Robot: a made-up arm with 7 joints. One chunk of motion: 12 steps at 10 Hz.
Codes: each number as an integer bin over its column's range. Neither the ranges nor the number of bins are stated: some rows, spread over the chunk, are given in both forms.
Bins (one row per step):
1: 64 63 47 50 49 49
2: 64 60 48 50 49 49
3: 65 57 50 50 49 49
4: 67 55 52 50 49 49
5: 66 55 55 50 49 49
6: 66 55 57 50 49 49
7: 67 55 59 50 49 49
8: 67 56 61 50 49 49
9: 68 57 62 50 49 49
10: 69 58 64 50 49 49
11: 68 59 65 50 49 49
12: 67 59 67 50 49 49
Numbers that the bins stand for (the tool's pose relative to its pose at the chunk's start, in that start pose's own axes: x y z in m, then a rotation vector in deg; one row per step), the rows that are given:
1: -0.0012 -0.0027 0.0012 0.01 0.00 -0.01
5: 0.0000 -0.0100 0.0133 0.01 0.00 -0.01
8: 0.0006 -0.0091 0.0224 0.01 0.00 -0.01
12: 0.0006 -0.0064 0.0315 0.01 0.00 -0.01
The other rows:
2: -0.0012 -0.0055 0.0027 0.01 0.00 -0.01
3: -0.0006 -0.0082 0.0058 0.01 0.00 -0.01
4: 0.0006 -0.0100 0.0088 0.01 0.00 -0.01
6: 0.0000 -0.0100 0.0164 0.01 0.00 -0.01
7: 0.0006 -0.0100 0.0194 0.01 0.00 -0.01
9: 0.0012 -0.0082 0.0239 0.01 0.00 -0.01
10: 0.0018 -0.0073 0.0270 0.01 0.00 -0.01
11: 0.0012 -0.0064 0.0285 0.01 0.00 -0.01

